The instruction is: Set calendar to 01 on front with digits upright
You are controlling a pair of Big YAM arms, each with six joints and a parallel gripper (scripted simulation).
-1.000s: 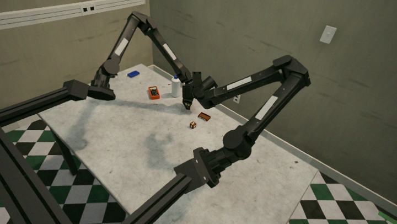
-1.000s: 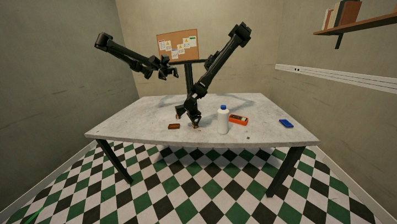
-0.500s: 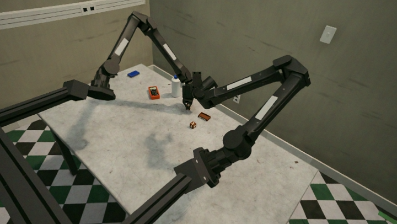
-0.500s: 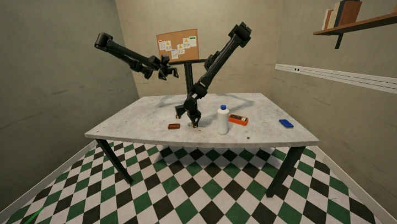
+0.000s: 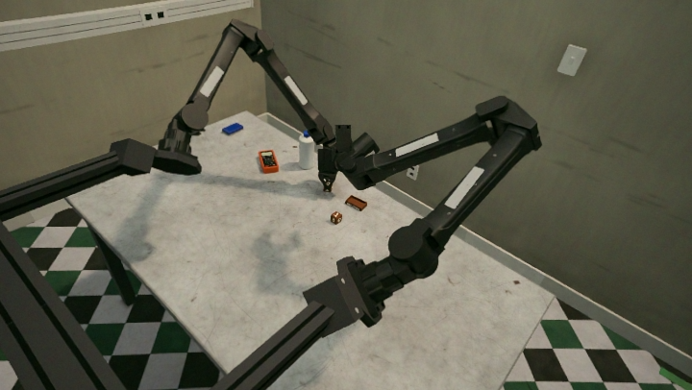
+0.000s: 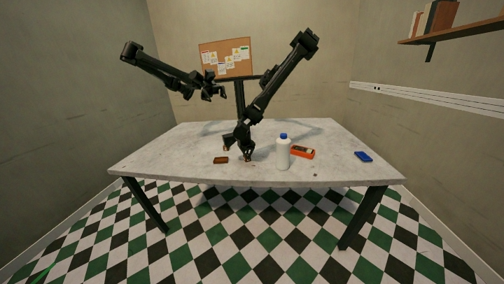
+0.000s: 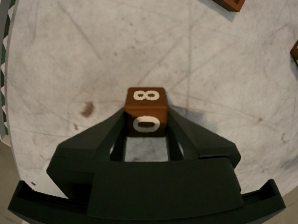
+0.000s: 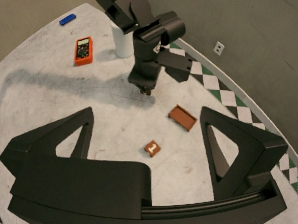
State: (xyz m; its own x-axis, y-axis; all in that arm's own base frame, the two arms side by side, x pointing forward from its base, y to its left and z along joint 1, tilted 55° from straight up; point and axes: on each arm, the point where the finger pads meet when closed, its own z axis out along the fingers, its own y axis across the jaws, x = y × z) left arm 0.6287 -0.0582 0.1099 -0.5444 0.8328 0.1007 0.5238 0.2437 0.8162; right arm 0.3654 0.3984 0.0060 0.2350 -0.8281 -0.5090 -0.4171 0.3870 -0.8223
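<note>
Right now my left hand is 140 mm to the left of the brown tray, 20 mm above it and 10 mm short of it. From my left hand the other things lie so: blue block 610 mm to the left, 30 mm ahead, 10 mm below; then white bottle 170 mm to the left, 60 mm ahead, 60 mm above.
</note>
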